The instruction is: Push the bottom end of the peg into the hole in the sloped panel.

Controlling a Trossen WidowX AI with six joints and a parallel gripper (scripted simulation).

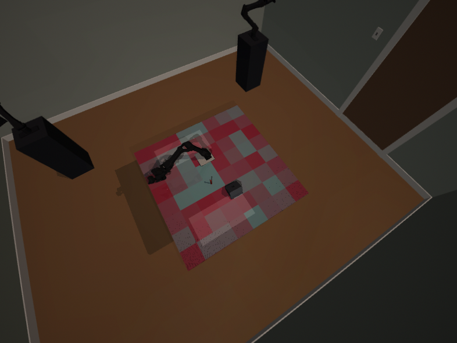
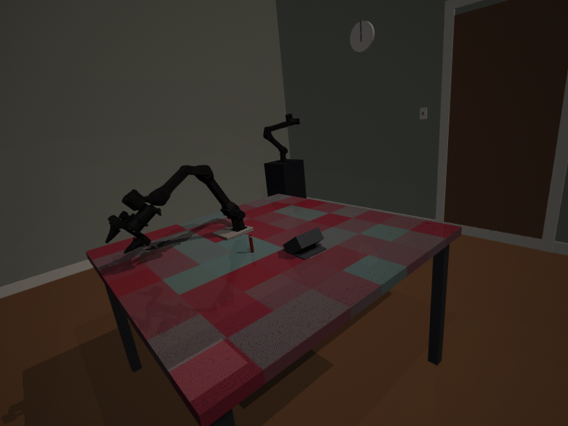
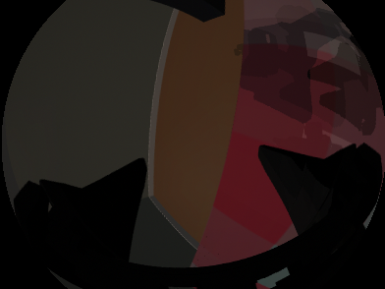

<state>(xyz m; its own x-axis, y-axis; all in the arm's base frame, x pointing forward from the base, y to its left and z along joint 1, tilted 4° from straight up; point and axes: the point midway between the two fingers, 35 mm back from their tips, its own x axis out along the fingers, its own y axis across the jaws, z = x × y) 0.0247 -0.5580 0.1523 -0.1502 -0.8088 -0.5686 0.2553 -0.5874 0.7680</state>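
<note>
The red peg is 26 cm ahead of my gripper tip, 47 cm to the left of it and 7 cm below it. Also, from my gripper tip: dark sloped panel 44 cm ahead, 61 cm to the left, 9 cm below.
</note>
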